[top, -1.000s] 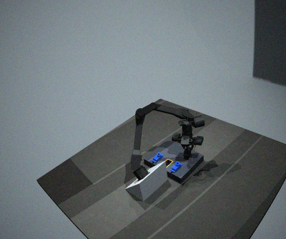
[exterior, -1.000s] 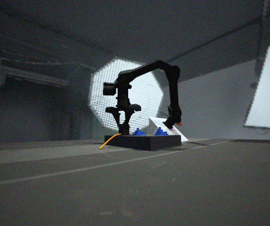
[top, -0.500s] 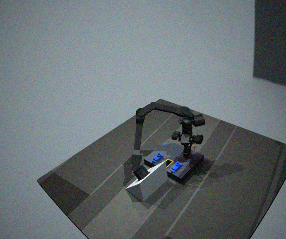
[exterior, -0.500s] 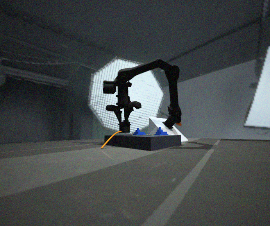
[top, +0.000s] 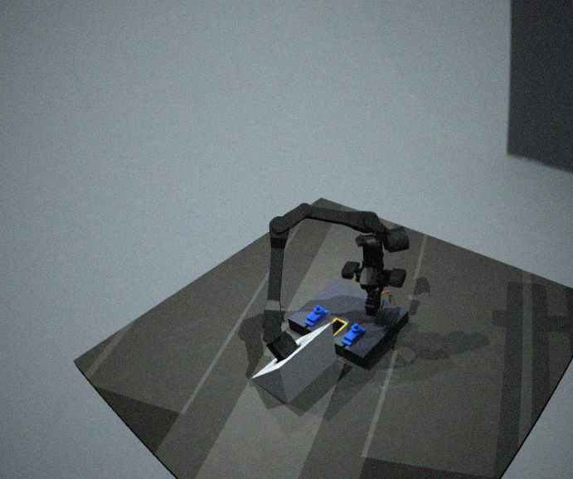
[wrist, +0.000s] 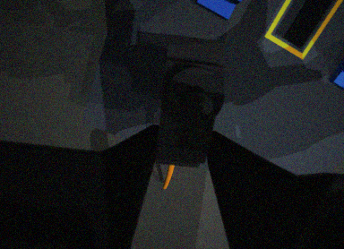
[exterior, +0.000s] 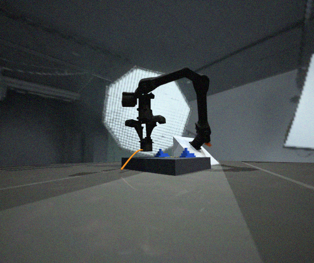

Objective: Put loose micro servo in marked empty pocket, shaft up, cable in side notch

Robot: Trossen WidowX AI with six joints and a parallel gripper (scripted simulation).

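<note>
Now: the deck 10 cm below my gripper tip, 7 cm to the left of it and 1 cm behind it.
</note>
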